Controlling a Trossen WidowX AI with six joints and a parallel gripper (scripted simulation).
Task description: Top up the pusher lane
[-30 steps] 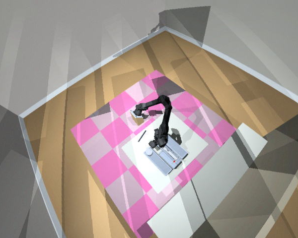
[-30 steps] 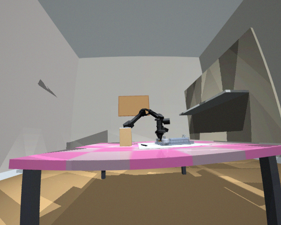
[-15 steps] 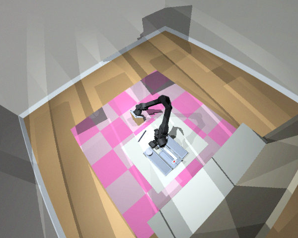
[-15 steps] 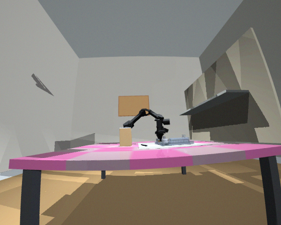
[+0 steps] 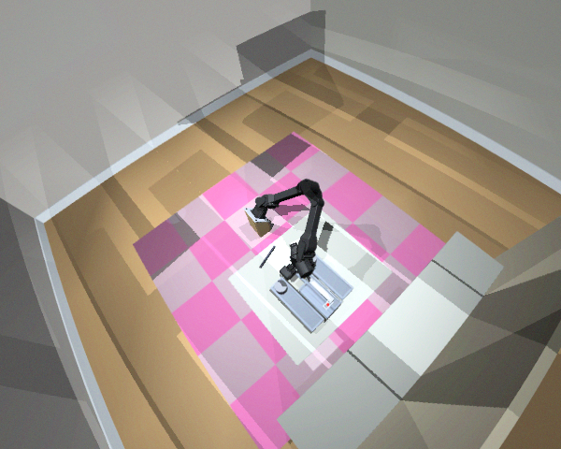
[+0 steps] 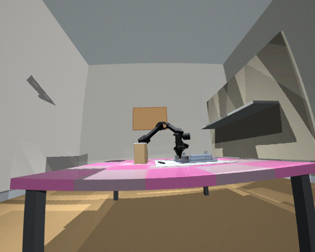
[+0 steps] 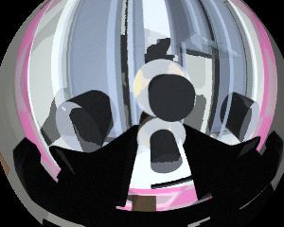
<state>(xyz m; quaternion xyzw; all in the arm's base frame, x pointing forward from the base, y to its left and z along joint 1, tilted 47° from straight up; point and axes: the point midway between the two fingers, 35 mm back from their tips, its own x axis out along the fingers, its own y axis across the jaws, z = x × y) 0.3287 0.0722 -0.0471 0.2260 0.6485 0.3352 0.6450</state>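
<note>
The grey lane fixture lies 15 cm ahead of my gripper tip and 1 cm below it. The rest, counted from my gripper tip: wall shelf: 50 cm ahead, 7 cm to the left, 34 cm above; then thin black rod: 16 cm behind, 9 cm to the right, 2 cm below; then red mark: 23 cm ahead, 4 cm above.
</note>
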